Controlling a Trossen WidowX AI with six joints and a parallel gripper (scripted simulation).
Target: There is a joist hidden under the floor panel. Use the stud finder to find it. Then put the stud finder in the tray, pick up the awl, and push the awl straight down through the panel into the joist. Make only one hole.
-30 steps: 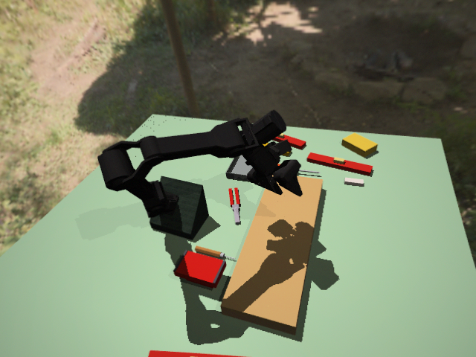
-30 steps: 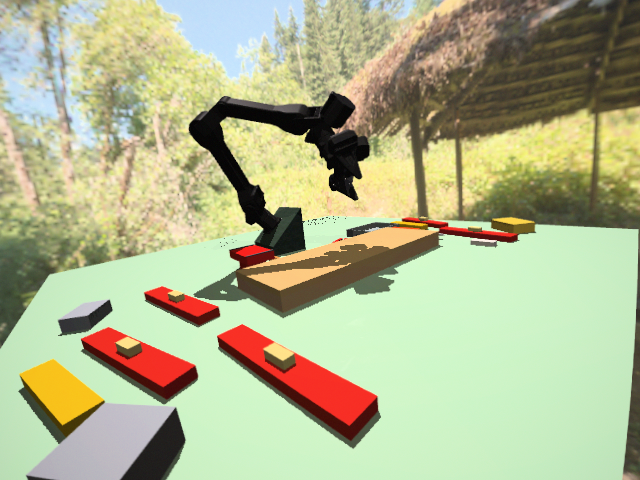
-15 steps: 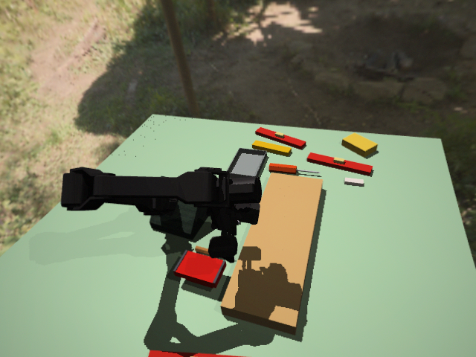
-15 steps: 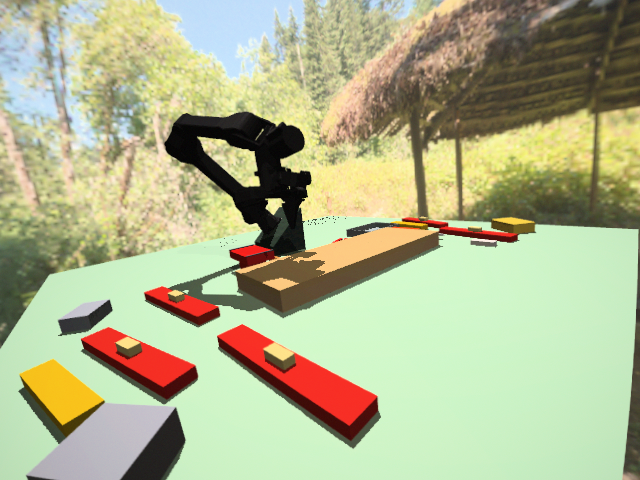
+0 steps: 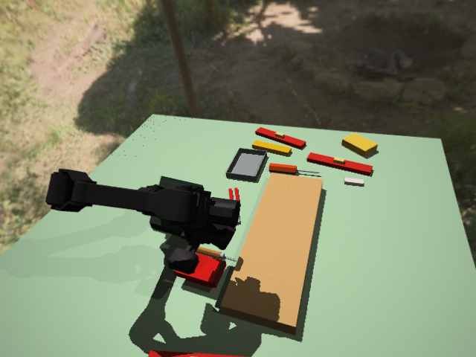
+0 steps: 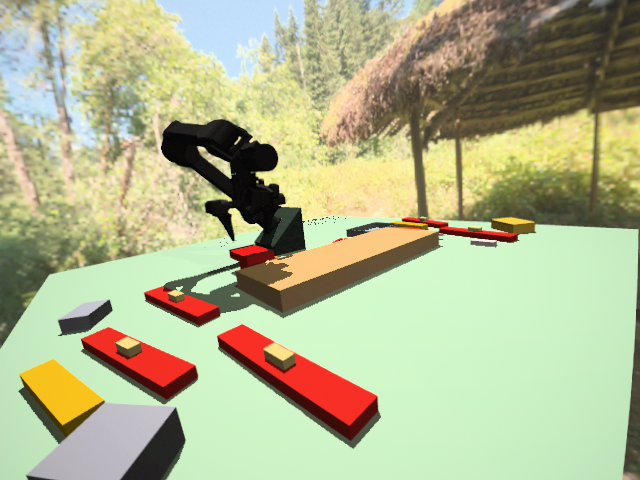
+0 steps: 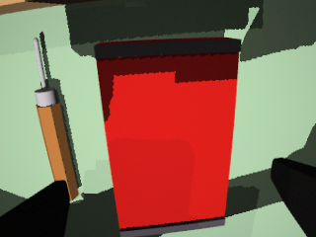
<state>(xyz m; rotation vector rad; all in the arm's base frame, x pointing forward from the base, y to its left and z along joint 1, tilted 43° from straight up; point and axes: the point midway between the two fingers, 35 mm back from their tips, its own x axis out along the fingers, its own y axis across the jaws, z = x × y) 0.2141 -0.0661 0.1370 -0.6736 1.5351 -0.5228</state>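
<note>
The red stud finder lies 8 cm below my gripper tip and 1 cm ahead of it. Round my gripper tip: tray 49 cm to the left, 11 cm behind, 7 cm below; then awl 8 cm to the left, 8 cm below; then grey block 35 cm to the right, 8 cm below, 5 cm ahead.
</note>
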